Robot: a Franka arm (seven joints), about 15 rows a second.
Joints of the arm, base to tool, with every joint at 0 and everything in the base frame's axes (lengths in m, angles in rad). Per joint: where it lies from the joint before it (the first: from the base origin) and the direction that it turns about. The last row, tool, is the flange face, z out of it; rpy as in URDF.
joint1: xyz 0.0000 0.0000 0.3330 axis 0 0 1
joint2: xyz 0.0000 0.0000 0.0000 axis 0 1 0
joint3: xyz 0.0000 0.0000 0.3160 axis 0 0 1
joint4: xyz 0.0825 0.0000 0.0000 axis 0 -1 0
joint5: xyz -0.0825 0.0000 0.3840 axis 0 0 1
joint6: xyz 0.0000 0.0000 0.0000 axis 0 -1 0
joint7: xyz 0.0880 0.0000 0.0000 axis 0 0 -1
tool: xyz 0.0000 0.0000 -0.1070 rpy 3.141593 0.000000 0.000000
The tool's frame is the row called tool.
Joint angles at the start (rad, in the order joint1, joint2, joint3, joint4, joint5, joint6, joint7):
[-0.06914, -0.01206, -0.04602, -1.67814, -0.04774, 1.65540, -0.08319]
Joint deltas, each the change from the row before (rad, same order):
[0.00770, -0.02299, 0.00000, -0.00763, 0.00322, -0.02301, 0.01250]
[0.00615, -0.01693, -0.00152, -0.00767, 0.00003, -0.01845, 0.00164]
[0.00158, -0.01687, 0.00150, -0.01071, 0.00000, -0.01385, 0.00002]
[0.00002, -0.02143, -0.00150, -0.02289, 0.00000, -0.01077, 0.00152]
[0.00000, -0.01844, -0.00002, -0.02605, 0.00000, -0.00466, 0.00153]
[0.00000, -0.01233, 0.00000, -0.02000, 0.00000, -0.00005, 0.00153]
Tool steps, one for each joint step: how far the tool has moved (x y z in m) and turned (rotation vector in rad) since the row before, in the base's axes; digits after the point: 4 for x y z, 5 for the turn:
[-0.0083, 0.0052, 0.0070, 0.00475, 0.00660, -0.00609]
[-0.0066, 0.0029, 0.0040, 0.00174, 0.00899, 0.00223]
[-0.0064, 0.0021, 0.0028, 0.00143, 0.00759, 0.00251]
[-0.0082, -0.0003, -0.0004, 0.00224, 0.01202, -0.00335]
[-0.0069, 0.0005, -0.0030, 0.00201, 0.01209, -0.00161]
[-0.0044, 0.0003, -0.0031, 0.00126, 0.00759, -0.00142]

